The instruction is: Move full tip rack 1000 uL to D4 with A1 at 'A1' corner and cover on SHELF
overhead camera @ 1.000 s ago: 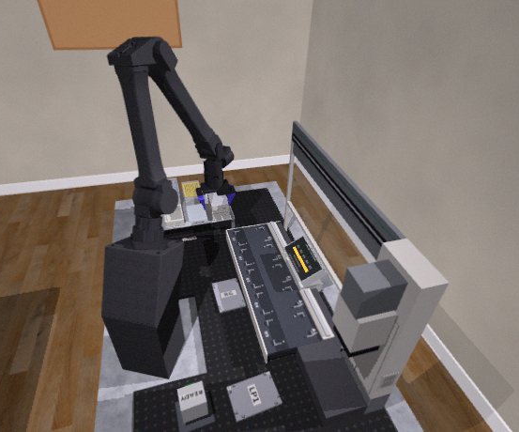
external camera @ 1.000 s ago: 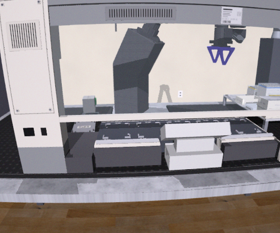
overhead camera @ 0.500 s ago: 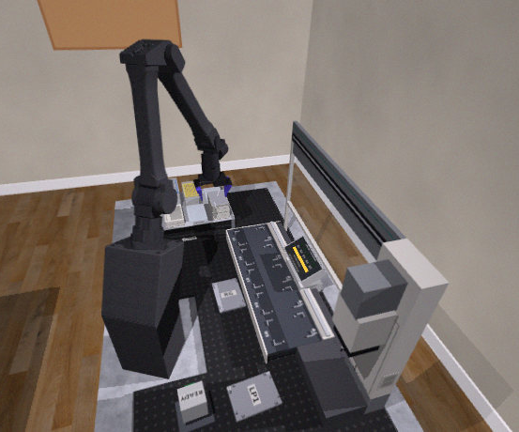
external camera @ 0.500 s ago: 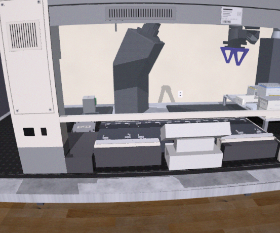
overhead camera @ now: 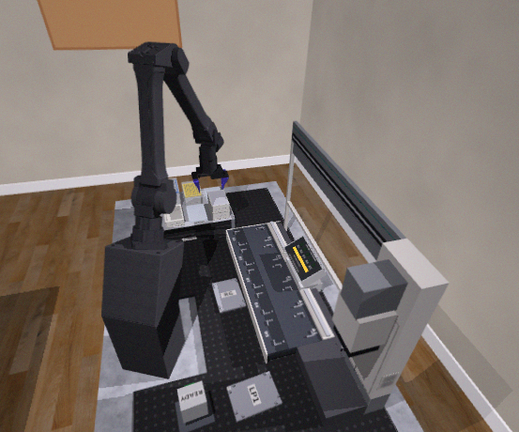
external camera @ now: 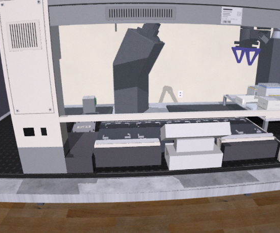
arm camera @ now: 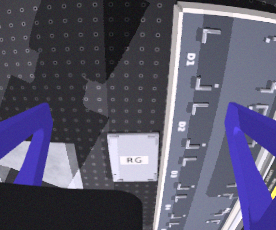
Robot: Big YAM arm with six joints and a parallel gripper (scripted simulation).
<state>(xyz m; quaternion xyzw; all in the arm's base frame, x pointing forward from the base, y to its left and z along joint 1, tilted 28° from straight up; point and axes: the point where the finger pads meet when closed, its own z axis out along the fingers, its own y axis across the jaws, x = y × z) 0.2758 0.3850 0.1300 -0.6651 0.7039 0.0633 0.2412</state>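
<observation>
Now: hand 16 cm past the tip rack, 28 cm to the right of it and 17 cm above it. Also, from my hand: stacked block: 5 cm ahead, 15 cm to the left, 17 cm below; shelf label: 11 cm behind, 5 cm to the left, 29 cm below; white tray: 16 cm behind, 15 cm to the left, 23 cm below.
</observation>
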